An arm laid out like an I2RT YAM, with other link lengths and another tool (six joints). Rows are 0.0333 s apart.
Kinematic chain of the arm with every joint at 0, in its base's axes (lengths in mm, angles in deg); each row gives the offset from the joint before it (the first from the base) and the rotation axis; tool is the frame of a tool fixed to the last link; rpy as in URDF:
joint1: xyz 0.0 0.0 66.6 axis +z
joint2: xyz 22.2 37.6 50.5 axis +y
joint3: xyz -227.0 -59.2 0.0 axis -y
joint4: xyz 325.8 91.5 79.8 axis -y
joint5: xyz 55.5 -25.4 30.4 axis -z
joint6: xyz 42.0 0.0 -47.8 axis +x
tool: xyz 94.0 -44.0 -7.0 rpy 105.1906 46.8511 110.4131
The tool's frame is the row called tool.
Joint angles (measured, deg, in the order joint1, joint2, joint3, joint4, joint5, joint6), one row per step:
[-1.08, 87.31, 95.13, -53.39, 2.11, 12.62]
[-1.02, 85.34, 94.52, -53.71, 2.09, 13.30]
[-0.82, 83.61, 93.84, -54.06, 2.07, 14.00]
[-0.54, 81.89, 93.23, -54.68, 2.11, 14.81]
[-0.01, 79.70, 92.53, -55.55, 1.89, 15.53]
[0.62, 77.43, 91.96, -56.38, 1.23, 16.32]
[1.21, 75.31, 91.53, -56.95, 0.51, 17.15]
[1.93, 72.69, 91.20, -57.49, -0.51, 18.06]
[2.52, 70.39, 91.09, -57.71, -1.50, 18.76]
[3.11, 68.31, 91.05, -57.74, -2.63, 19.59]
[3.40, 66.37, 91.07, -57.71, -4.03, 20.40]
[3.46, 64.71, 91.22, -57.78, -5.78, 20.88]
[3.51, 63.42, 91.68, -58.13, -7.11, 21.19]
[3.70, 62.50, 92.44, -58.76, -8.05, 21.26]
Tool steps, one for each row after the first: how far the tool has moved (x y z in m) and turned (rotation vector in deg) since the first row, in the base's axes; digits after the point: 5 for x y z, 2 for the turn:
[-0.00824, 0.00084, 0.00850, 0.47, -1.07, -0.41]
[-0.01589, 0.00269, 0.01447, 0.98, -1.81, -0.68]
[-0.02440, 0.00496, 0.02009, 1.53, -2.33, -0.99]
[-0.03526, 0.00948, 0.02730, 2.21, -2.97, -0.80]
[-0.04634, 0.01554, 0.03535, 3.27, -3.84, -0.22]
[-0.05642, 0.02128, 0.04356, 4.40, -4.94, 0.36]
[-0.06882, 0.02833, 0.05499, 5.84, -6.62, 1.28]
[-0.07953, 0.03422, 0.06644, 7.11, -8.49, 2.25]
[-0.08932, 0.04035, 0.07709, 8.58, -10.37, 3.27]
[-0.09856, 0.04523, 0.08718, 10.18, -12.20, 4.27]
[-0.10690, 0.04951, 0.09630, 11.69, -13.75, 5.54]
[-0.11486, 0.05267, 0.10494, 12.77, -15.00, 6.59]
[-0.12242, 0.05557, 0.11306, 13.43, -15.93, 7.59]

